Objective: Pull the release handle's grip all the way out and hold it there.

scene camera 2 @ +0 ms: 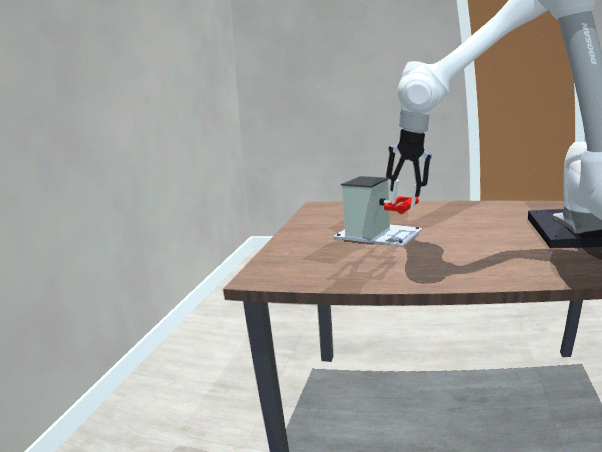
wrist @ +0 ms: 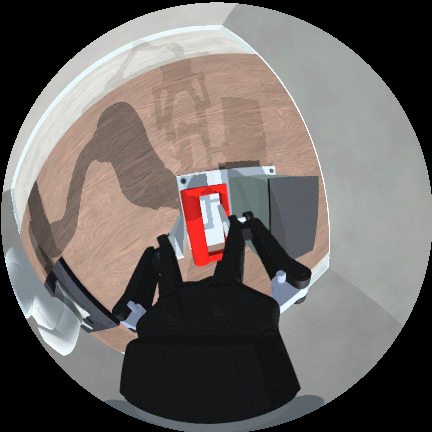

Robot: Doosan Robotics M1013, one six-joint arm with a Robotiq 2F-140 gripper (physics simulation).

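The red release handle (scene camera 2: 399, 206) (wrist: 196, 235) is a rectangular loop beside the pale green housing (scene camera 2: 357, 212) (wrist: 248, 192). In the scene view a short rod (scene camera 2: 387, 202) joins it to the housing's side. My gripper (scene camera 2: 404, 199) (wrist: 201, 218) points down over the handle with its fingers partly closed and still apart. In the wrist view one fingertip is just outside the wide outer grip bar. The other is on the loop's inner side, with a visible gap to that bar. Contact on the outer side cannot be told.
The housing stands on a light metal base plate (scene camera 2: 411, 233) (wrist: 270, 171) with corner screws, on the wooden table (scene camera 2: 272, 277) (wrist: 275, 110). The housing's dark top (scene camera 2: 366, 181) (wrist: 295, 210) is close to one finger. The robot's black mount (scene camera 2: 565, 241) is at the right.
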